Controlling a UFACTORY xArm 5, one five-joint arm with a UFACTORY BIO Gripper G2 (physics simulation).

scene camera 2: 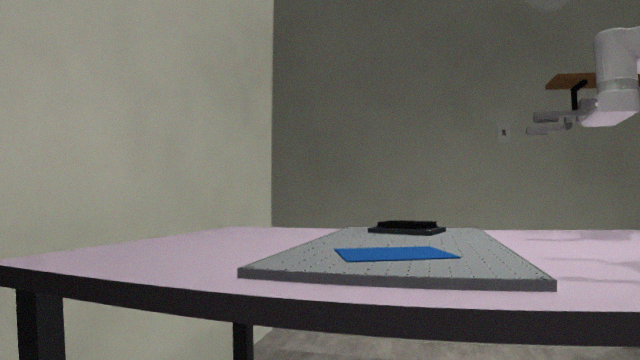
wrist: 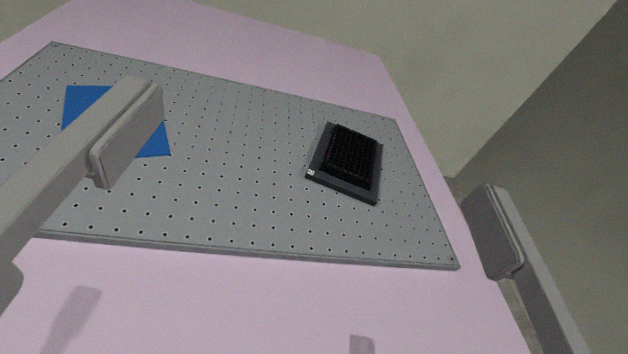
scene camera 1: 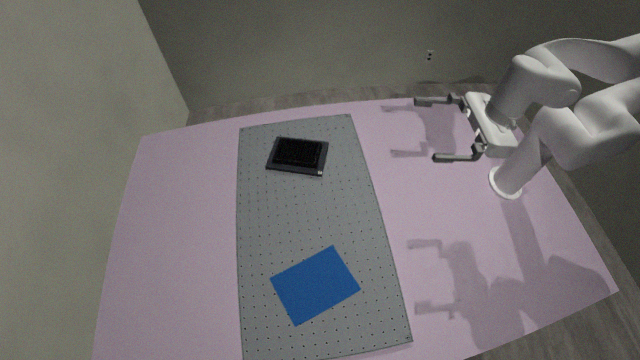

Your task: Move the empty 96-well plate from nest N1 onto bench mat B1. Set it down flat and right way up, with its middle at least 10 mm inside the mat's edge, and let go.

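Places are measured from the arm's base along level axes (x ahead, y left, z up), in centimetres.
Pixels of known places: hand at its tool point: (scene camera 2: 540, 124) (wrist: 330, 185) (scene camera 1: 432, 127); arm's base at its link origin: (scene camera 1: 504, 183).
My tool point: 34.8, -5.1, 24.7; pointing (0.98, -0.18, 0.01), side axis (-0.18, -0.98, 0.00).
Note:
Ahead of a thing's pixels: the offset from my tool point to its top centre, as dx, dy, dz. Level surfaces: height alone.
The black 96-well plate @(+28.0, -16.2, -20.8) (scene camera 1: 298, 151) (scene camera 2: 407, 224) (wrist: 351, 154) sits flat in the dark grey nest @(+28.0, -16.2, -21.9) (scene camera 1: 292, 170) (scene camera 2: 407, 231) (wrist: 344, 186), at the far end of the perforated board. The blue bench mat @(dz -23.2) (scene camera 1: 315, 285) (scene camera 2: 397, 254) (wrist: 82, 102) lies at the near end in the scene views; in the wrist view a finger covers part of it. My gripper (scene camera 1: 431, 130) (scene camera 2: 538, 124) (wrist: 310, 183) is open and empty. It is raised above the table on the robot-base side of the board, well apart from the plate, with its fingers pointing roughly sideways toward the board side.
The grey perforated board (scene camera 1: 310, 210) (scene camera 2: 300, 273) (wrist: 225, 200) carries the nest and the mat and stands slightly above the pink table @(dz -24.7) (scene camera 1: 175, 225) (scene camera 2: 175, 260) (wrist: 225, 295). The arm's round base (scene camera 1: 505, 185) stands at the right in the first scene view. A brown wall shelf (scene camera 2: 570, 81) shows behind the gripper.

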